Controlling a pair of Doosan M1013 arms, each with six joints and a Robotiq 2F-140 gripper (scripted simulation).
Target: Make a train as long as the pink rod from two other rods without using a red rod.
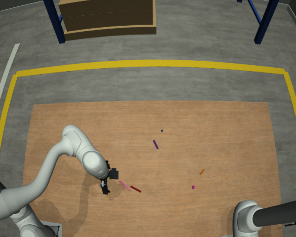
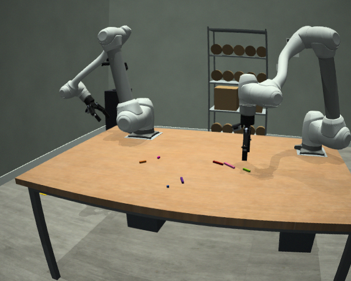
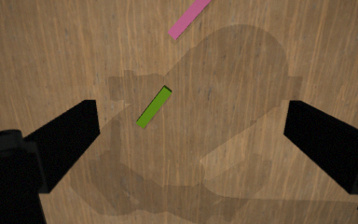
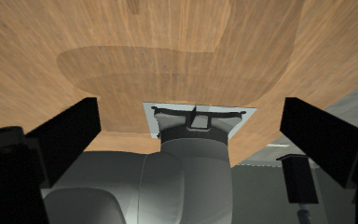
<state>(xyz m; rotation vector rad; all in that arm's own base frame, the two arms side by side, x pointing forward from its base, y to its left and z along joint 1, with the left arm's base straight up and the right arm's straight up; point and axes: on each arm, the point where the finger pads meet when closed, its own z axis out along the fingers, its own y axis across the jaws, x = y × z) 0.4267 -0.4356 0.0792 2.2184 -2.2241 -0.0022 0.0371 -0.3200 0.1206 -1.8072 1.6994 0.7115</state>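
Observation:
Right now the orange rod is 56 cm to the right of my left hand, 9 cm ahead of it and 7 cm below it. Also, from my left hand: red rod (16 cm to the right, 7 cm below, 3 cm behind); then lime rod (7 cm below, 4 cm ahead, 1 cm to the left); then pink rod (9 cm to the right, 7 cm below, 1 cm behind).

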